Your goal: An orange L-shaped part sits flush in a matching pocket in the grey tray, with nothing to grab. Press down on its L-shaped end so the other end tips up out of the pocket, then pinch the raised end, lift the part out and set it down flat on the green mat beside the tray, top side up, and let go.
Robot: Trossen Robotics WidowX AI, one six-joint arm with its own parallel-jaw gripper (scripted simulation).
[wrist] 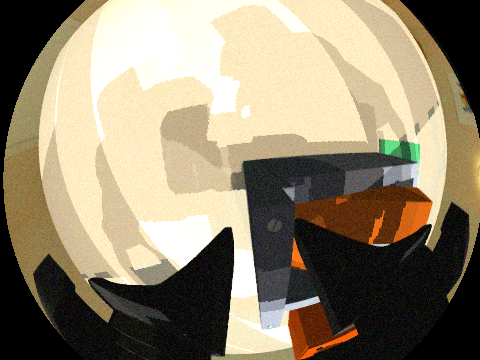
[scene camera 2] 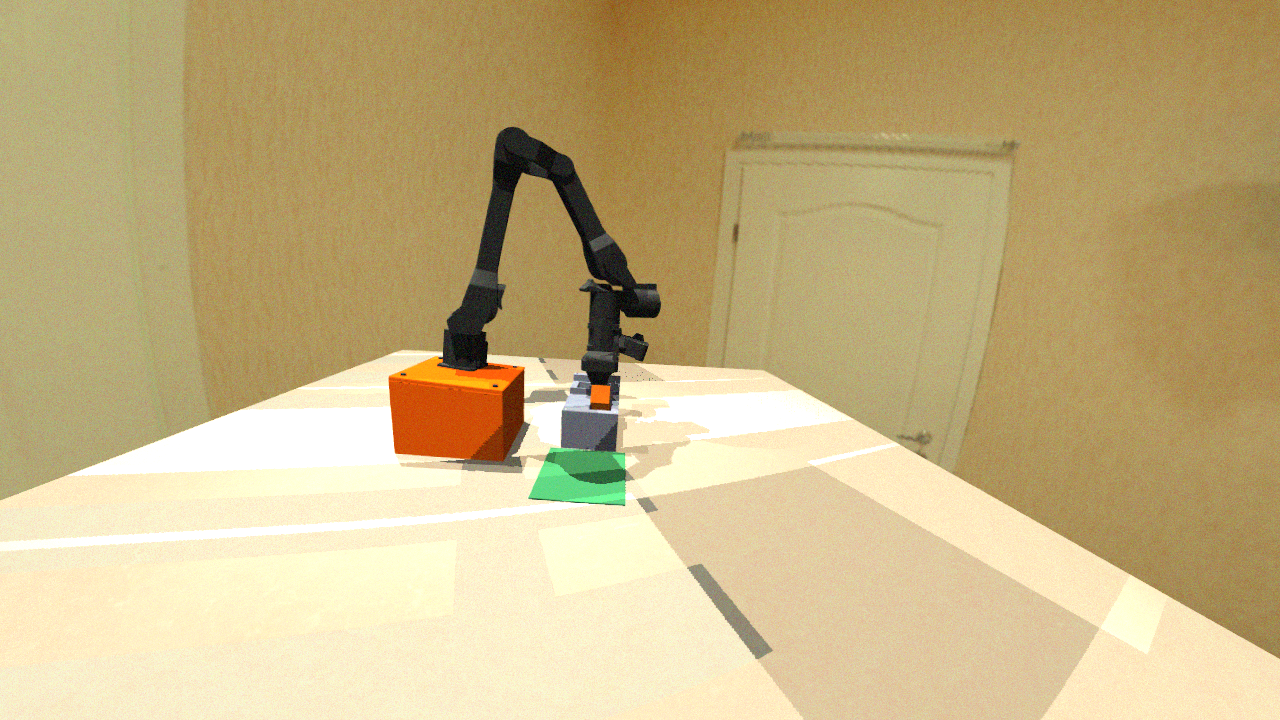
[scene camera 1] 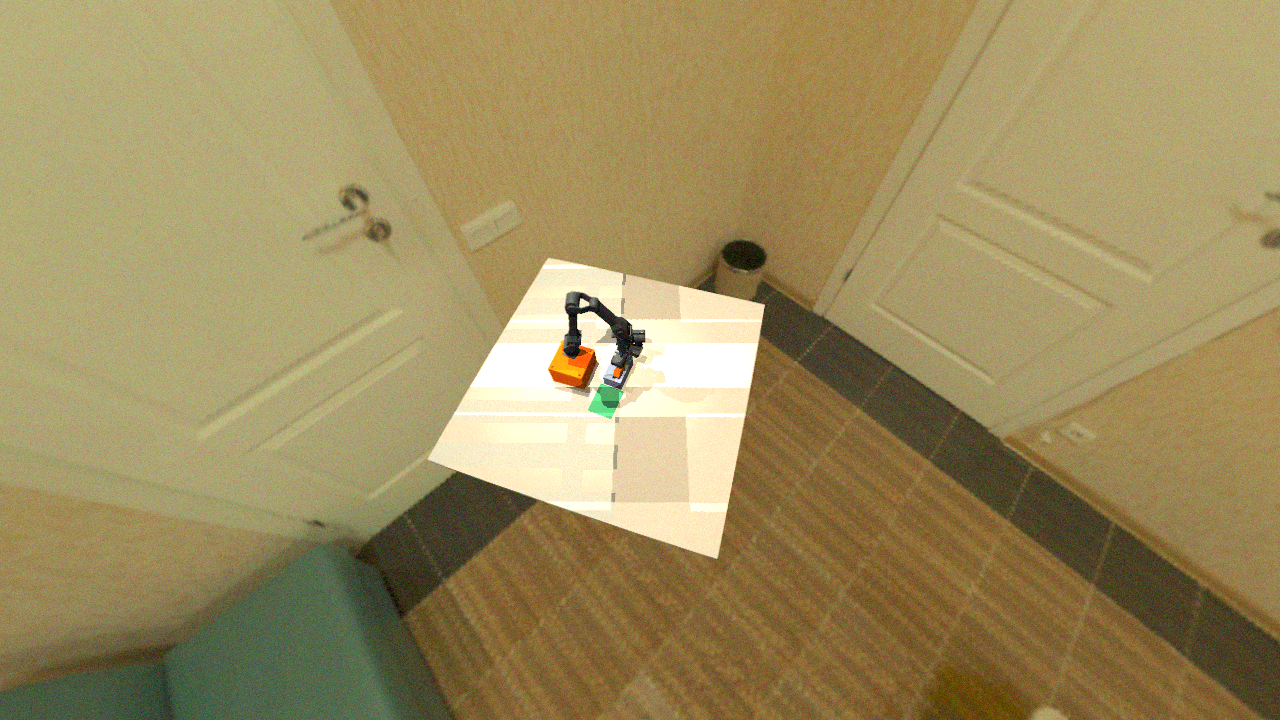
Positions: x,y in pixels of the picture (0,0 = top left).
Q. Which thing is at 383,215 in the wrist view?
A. An orange L-shaped part.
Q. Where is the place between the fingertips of the gripper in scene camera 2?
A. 601,397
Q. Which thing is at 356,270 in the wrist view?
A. The gripper.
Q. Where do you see a green mat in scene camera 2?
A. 568,475
